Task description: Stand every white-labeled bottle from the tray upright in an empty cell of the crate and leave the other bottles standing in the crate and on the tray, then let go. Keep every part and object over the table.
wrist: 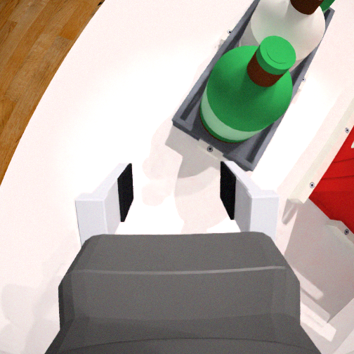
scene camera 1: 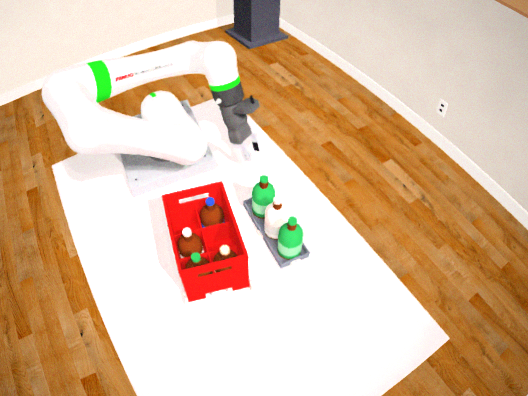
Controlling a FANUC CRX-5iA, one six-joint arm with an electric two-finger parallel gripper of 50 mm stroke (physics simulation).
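Places are measured from the arm's base along level axes (x right, y ahead, z up), in metres.
Pixels of known places: gripper, fingertip midpoint: (scene camera 1: 252, 155).
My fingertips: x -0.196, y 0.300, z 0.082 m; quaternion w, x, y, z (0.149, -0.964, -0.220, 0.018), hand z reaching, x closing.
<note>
Behind a point stands the place of what it marks.
The white-labeled bottle (scene camera 1: 273, 223) @(z 0.011, x -0.130, y 0.518 m) (wrist: 285, 27) stands upright in the middle of the grey tray (scene camera 1: 284, 262) @(z -0.049, x -0.102, y 0.621 m) (wrist: 184, 123), between a green bottle (scene camera 1: 263, 199) @(z 0.026, x -0.150, y 0.434 m) (wrist: 240, 97) at the back end and another green bottle (scene camera 1: 290, 240) @(z 0.032, x -0.127, y 0.607 m) at the front end. The red crate (scene camera 1: 216, 285) @(z -0.015, x 0.116, y 0.596 m) (wrist: 345, 187) stands left of the tray in the scene view. It holds brown bottles with a blue cap (scene camera 1: 210, 202) @(z 0.087, x 0.014, y 0.401 m) at back right, a white cap (scene camera 1: 187, 232) @(z 0.088, x 0.121, y 0.461 m) at middle left, and green and pale caps in front. The back-left and middle-right cells look empty. My gripper (scene camera 1: 251, 150) @(z 0.082, x -0.196, y 0.300 m) (wrist: 176, 180) is open and empty, behind the tray's back end.
The robot's base plate (scene camera 1: 165, 181) @(z -0.051, x 0.060, y 0.123 m) lies on the white table (scene camera 1: 300, 325) @(z -0.075, x -0.028, y 0.809 m) behind the crate. The table's right edge runs beyond the tray, with wooden floor (scene camera 1: 390, 210) past it. The crate's wall stands near the tray.
</note>
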